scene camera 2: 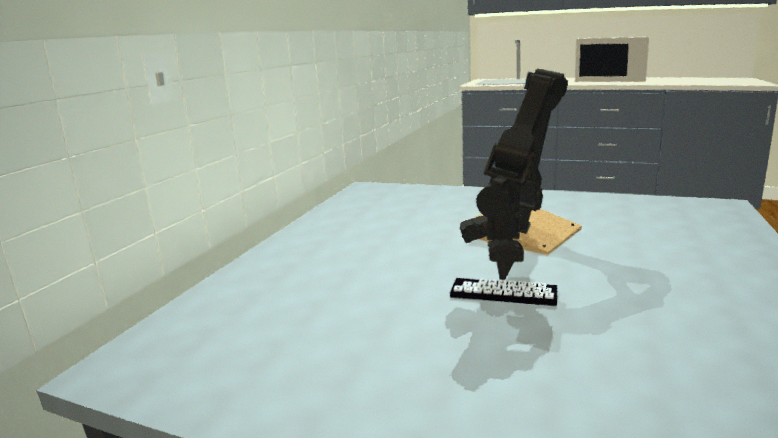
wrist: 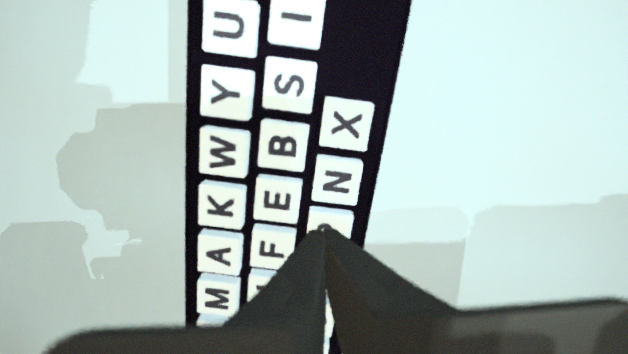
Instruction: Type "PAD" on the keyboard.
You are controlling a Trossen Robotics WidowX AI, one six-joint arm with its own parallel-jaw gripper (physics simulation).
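Frame: origin at the arm's base, x ahead, y left, z up, level; centimetres.
Where they show: gripper, fingertip midpoint: [scene camera 2: 502,279] [wrist: 322,241].
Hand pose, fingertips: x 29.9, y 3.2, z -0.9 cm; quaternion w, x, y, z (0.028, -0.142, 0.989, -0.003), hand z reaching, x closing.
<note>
Things, the pixels of their top centre, and the offset from my fingertips. Level surfaces: height alone.
- black keyboard, top centre: [wrist: 273,238] [scene camera 2: 504,286] dx +1.7, dy +0.7, dz -0.7 cm
- P key, top centre: [wrist: 328,233] dx -0.2, dy +0.0, dz -0.7 cm
- N key, top centre: [wrist: 337,182] dx +0.0, dy -2.0, dz -0.7 cm
- D key, top centre: [wrist: 215,338] dx +3.0, dy +5.9, dz -0.7 cm
- pale blue table, surface height: dz -2.4 cm
The black keyboard [scene camera 2: 503,299] [wrist: 365,45] with white letter keys lies on the table. My gripper [scene camera 2: 503,276] [wrist: 322,241] is shut with nothing between its fingers and points down at the keyboard. In the wrist view its tips overlap the P key [wrist: 336,218], beside the N key [wrist: 337,180]; most of the P is hidden. Whether the tips touch the key or hang just above it I cannot tell. The A key [wrist: 220,251] shows at the left, between K and M. The D key [wrist: 214,320] shows as a sliver below M, its letter hidden.
The pale blue table [scene camera 2: 272,326] carries a tan board [scene camera 2: 552,231] behind the keyboard, partly hidden by the arm [scene camera 2: 525,125]. A tiled wall [scene camera 2: 163,163] runs along the left. Grey cabinets and a microwave [scene camera 2: 638,59] stand at the back. Arm shadows fall around the keyboard.
</note>
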